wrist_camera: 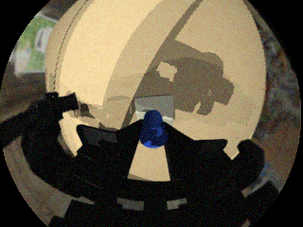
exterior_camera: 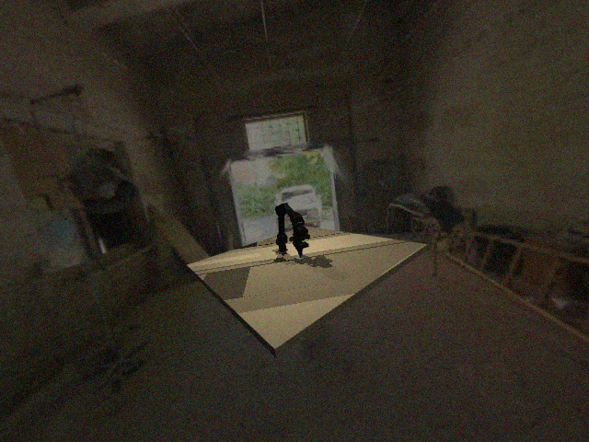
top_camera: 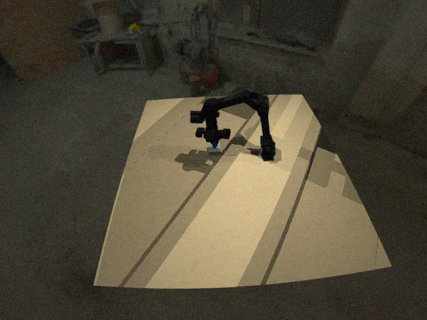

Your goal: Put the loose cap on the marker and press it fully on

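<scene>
My gripper tip is now 10 mm below the blue cap. Also, from my gripper tip: pale holder block 50 mm below.
</scene>
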